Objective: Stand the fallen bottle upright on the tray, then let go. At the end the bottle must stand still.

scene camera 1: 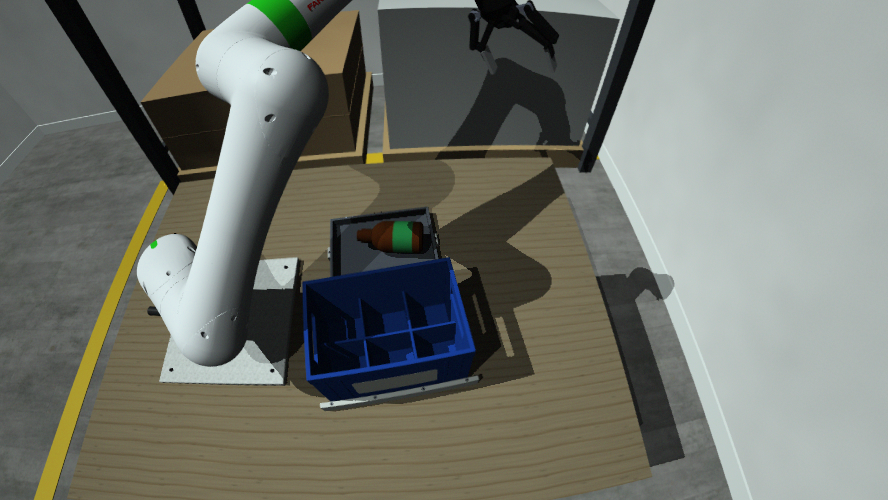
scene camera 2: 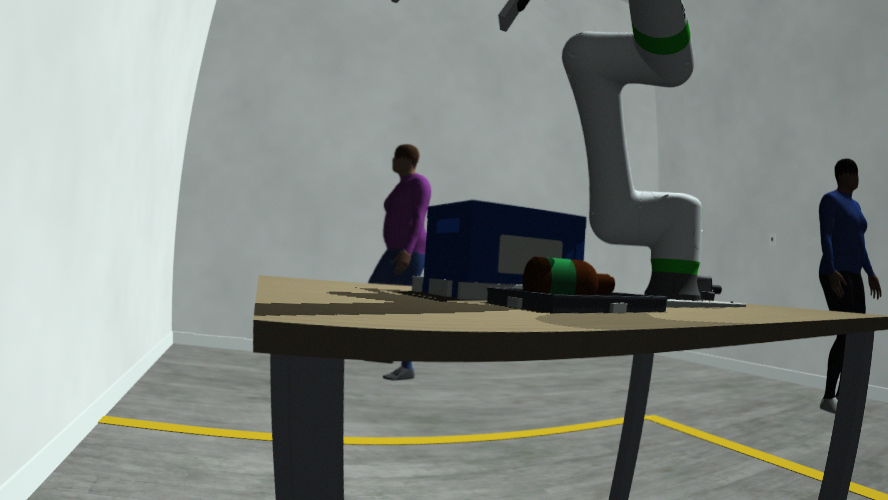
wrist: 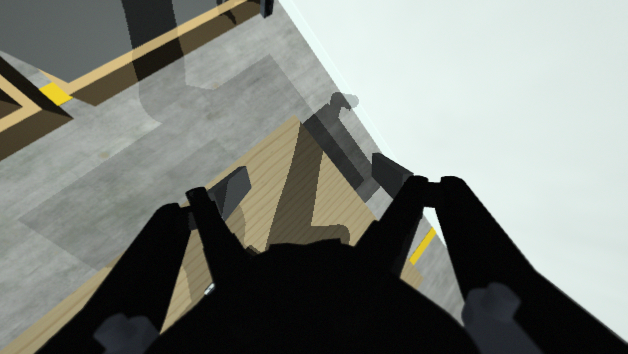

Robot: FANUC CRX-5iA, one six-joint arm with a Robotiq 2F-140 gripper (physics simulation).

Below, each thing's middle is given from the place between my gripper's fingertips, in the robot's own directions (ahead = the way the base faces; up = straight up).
The brown bottle (scene camera 2: 556, 276) is 300 mm behind my hand, 240 mm to the right of it and 310 mm below it. From my hand the other things lie so: grey tray (scene camera 2: 600, 303) (320 mm behind, 240 mm to the right, 340 mm below); blue divided crate (scene camera 1: 397, 328) (290 mm behind, 510 mm to the right, 270 mm below).
